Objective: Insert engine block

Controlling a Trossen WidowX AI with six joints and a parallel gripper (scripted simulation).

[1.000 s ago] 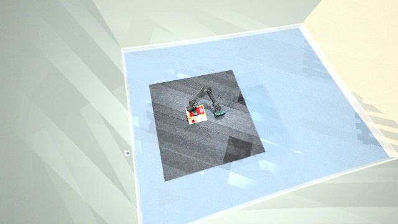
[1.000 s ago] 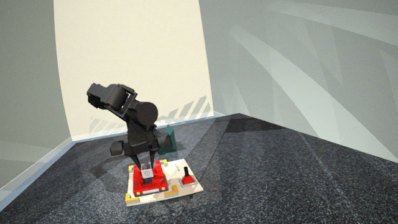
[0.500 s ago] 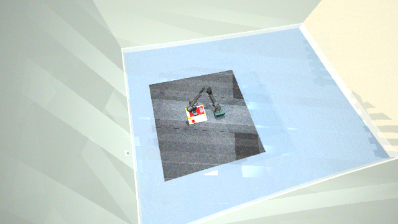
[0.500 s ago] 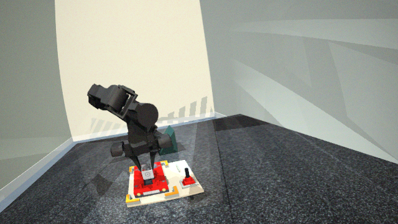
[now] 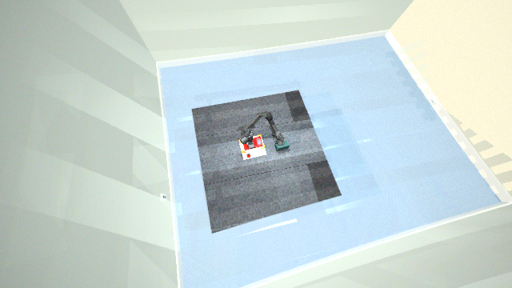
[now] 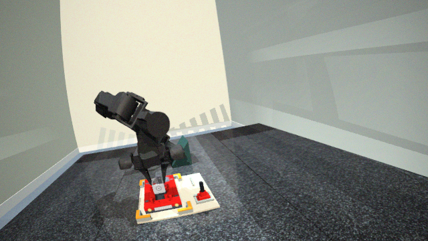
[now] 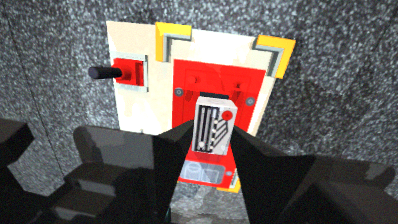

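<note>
My gripper tip is now 10 mm above the engine block.
</note>
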